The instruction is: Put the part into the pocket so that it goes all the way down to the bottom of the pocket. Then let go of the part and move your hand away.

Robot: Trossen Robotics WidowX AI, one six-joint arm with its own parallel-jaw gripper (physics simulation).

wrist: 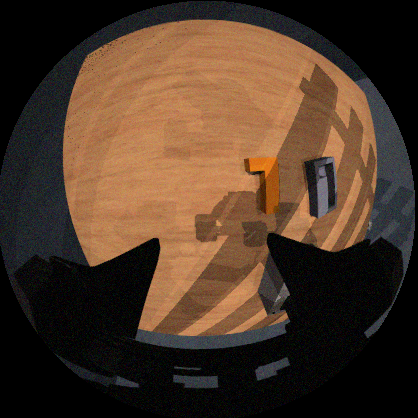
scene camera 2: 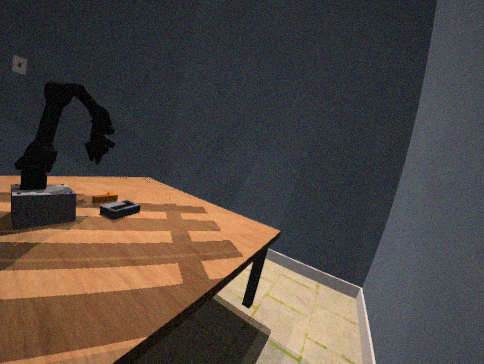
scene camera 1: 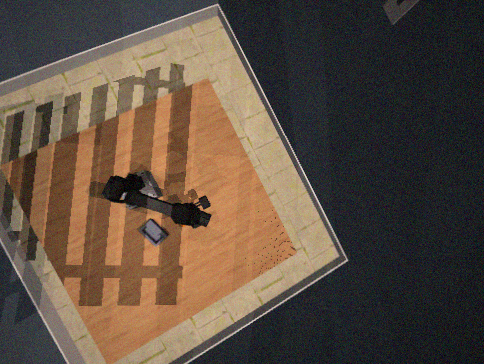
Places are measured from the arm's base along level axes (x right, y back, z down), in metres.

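Pixels of known places: gripper, fingertip midpoint: (wrist: 214,241) (scene camera 2: 94,162); arm's base at its link origin: (scene camera 2: 32,187) (scene camera 1: 137,183).
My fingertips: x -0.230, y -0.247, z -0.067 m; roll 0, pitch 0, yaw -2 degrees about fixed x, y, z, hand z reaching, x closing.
Observation:
Ahead of a thing's pixels: the offset from my fingertips to its middle. Level surfaces: height alone.
The orange L-shaped part {dx +0.109, dy -0.027, dz +0.157 m} (scene camera 2: 105,198) (wrist: 271,186) lies flat on the table beside the pocket block. In scene camera 1 the arm hides it. The grey block with the pocket {dx +0.294, dy -0.042, dz +0.154 m} (scene camera 1: 149,237) (scene camera 2: 108,212) (wrist: 321,197) sits on the table, to the right of the part in the wrist view. Its recess faces up; some of the recess floor is hidden in scene camera 2. My black gripper (scene camera 1: 205,211) (scene camera 2: 103,153) (wrist: 214,241) is open and empty, its fingers wide apart. It hangs high above the table, with the part ahead and to the right of the fingertips in the wrist view.
The arm's grey base (scene camera 1: 151,185) (scene camera 2: 45,209) (wrist: 271,287) stands on the wooden table {dz +0.172 m} (scene camera 1: 225,160) (scene camera 2: 240,225) (wrist: 125,130), close to the part and the block. Striped shadows fall across the table. Walls surround the tiled floor (scene camera 1: 265,135) (scene camera 2: 295,295).

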